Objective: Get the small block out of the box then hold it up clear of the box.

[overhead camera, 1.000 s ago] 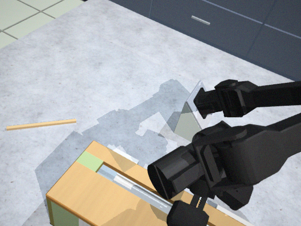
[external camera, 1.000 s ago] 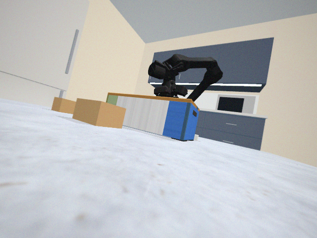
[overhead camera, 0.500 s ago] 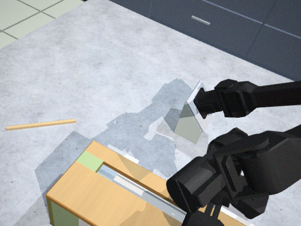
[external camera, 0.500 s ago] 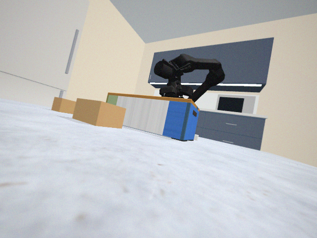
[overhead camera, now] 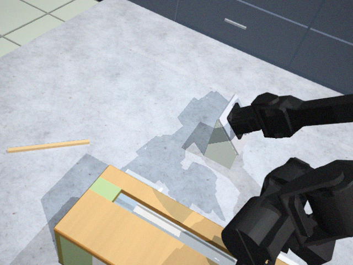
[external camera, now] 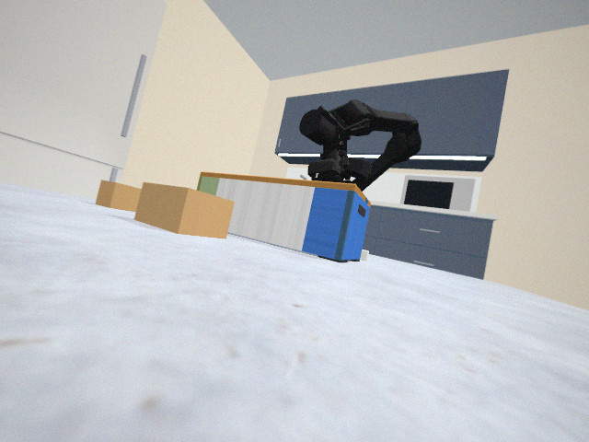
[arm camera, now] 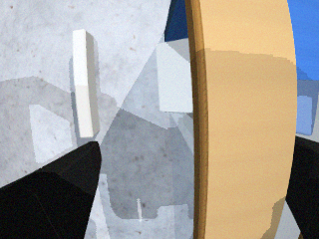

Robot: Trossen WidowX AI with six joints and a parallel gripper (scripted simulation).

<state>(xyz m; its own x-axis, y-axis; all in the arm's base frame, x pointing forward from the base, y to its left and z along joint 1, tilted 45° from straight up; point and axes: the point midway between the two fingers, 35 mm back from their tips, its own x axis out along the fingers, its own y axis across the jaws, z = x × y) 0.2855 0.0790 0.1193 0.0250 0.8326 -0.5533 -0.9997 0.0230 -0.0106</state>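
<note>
Right now the light-blue block is 5 cm ahead of my gripper tip, 2 cm to the left of it and 1 cm below it. Also, from my gripper tip: box (12 cm to the right, 3 cm below, 3 cm ahead); thin wooden stick (49 cm to the right, 9 cm below, 5 cm behind).
</note>
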